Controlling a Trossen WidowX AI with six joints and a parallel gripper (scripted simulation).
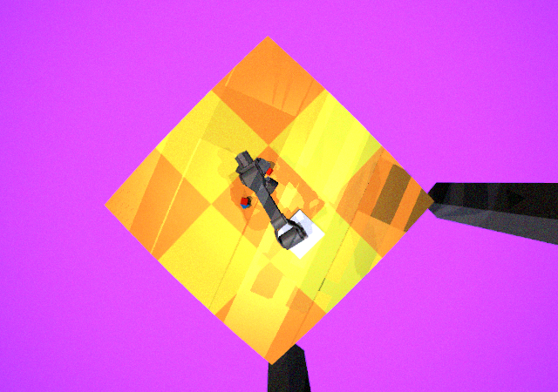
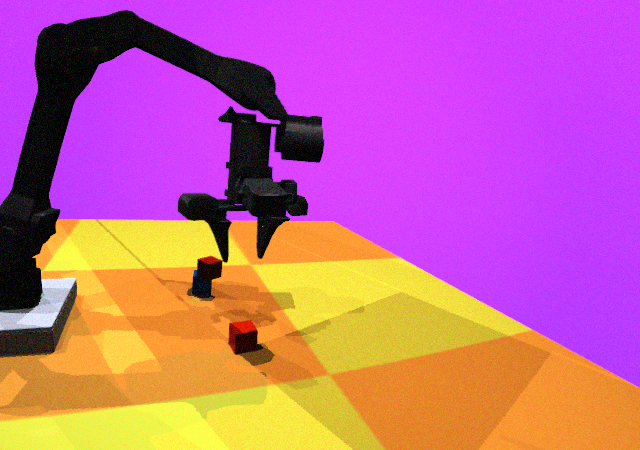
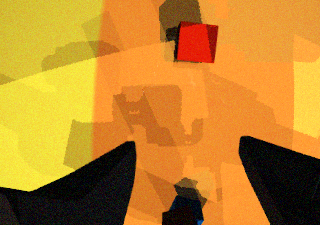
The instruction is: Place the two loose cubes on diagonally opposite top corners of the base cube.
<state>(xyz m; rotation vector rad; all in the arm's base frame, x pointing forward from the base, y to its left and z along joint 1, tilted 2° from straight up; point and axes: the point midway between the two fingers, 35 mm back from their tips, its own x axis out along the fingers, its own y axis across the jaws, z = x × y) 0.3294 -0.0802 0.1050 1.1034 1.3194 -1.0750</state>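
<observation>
My gripper tip is 100 mm above the red cube, 60 mm to the left of it and 10 mm past it. Round my gripper tip: blue base cube 150 mm to the left, 100 mm below, 40 mm behind.
</observation>
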